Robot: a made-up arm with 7 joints. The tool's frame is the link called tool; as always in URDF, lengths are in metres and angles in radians.
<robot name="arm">
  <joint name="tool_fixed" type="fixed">
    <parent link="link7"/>
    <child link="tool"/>
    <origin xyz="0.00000 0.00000 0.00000" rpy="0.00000 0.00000 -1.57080"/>
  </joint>
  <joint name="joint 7" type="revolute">
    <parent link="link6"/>
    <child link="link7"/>
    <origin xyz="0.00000 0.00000 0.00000" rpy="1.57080 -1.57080 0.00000"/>
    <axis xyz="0 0 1"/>
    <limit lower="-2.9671" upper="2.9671"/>
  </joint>
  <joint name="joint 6" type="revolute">
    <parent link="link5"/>
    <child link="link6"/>
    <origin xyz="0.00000 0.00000 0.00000" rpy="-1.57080 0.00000 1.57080"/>
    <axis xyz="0 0 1"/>
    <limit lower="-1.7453" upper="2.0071"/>
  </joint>
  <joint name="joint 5" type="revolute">
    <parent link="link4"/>
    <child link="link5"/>
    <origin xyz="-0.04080 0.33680 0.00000" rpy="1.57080 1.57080 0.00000"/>
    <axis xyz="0 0 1"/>
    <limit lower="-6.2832" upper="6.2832"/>
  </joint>
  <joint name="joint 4" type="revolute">
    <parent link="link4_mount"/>
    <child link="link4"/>
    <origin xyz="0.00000 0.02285 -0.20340" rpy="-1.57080 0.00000 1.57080"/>
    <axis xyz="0 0 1"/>
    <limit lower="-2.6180" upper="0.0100"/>
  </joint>
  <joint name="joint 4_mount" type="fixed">
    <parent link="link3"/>
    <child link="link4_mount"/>
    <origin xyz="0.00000 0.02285 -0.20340" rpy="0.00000 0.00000 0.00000"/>
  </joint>
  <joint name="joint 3" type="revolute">
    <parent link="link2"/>
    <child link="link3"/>
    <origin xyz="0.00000 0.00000 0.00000" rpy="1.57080 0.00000 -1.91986"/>
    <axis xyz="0 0 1"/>
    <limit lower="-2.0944" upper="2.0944"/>
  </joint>
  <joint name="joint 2" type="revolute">
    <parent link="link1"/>
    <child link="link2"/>
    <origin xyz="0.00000 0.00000 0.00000" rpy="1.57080 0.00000 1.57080"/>
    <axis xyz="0 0 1"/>
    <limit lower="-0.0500" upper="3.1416"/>
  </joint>
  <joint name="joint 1" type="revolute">
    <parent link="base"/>
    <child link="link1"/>
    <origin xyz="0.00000 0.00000 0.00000" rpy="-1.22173 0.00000 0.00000"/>
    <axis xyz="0 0 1"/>
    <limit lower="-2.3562" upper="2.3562"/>
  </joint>
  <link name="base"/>
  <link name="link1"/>
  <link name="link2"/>
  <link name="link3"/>
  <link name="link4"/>
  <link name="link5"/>
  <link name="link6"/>
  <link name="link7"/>
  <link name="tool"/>
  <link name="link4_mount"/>
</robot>
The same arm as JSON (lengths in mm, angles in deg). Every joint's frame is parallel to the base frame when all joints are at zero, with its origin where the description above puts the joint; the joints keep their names.
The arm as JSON. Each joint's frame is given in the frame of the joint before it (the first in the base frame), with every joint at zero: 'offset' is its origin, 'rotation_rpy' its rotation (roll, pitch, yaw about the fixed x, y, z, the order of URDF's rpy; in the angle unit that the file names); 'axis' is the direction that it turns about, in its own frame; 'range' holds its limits. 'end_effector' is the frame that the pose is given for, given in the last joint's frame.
{"length_unit": "mm", "angle_unit": "deg", "chain": [{"id": "joint 1", "offset": [0.0, 0.0, 0.0], "rotation_rpy": [0.0, 0.0, 0.0], "axis": [0.0, 0.9397, 0.342], "range": [-135.0, 135.0]}, {"id": "joint 2", "offset": [0.0, 0.0, 0.0], "rotation_rpy": [0.0, 0.0, 0.0], "axis": [1.0, 0.0, 0.0], "range": [-2.86, 180.0]}, {"id": "joint 3", "offset": [0.0, 0.0, 0.0], "rotation_rpy": [0.0, 0.0, 0.0], "axis": [0.0, 0.0, 1.0], "range": [-120.0, 120.0]}, {"id": "joint 4", "offset": [45.7, 0.0, -406.8], "rotation_rpy": [0.0, 0.0, 0.0], "axis": [0.0, 1.0, 0.0], "range": [-150.0, 0.57]}, {"id": "joint 5", "offset": [-40.8, 0.0, -336.8], "rotation_rpy": [0.0, 0.0, 0.0], "axis": [0.0, 0.0, 1.0], "range": [-360.0, 360.0]}, {"id": "joint 6", "offset": [0.0, 0.0, 0.0], "rotation_rpy": [0.0, 0.0, 0.0], "axis": [0.0, 1.0, 0.0], "range": [-100.0, 115.0]}, {"id": "joint 7", "offset": [0.0, 0.0, 0.0], "rotation_rpy": [0.0, 0.0, 0.0], "axis": [0.0, 0.0, 1.0], "range": [-170.0, 170.0]}], "end_effector": {"offset": [0.0, 0.0, 0.0], "rotation_rpy": [0.0, 0.0, 0.0]}}
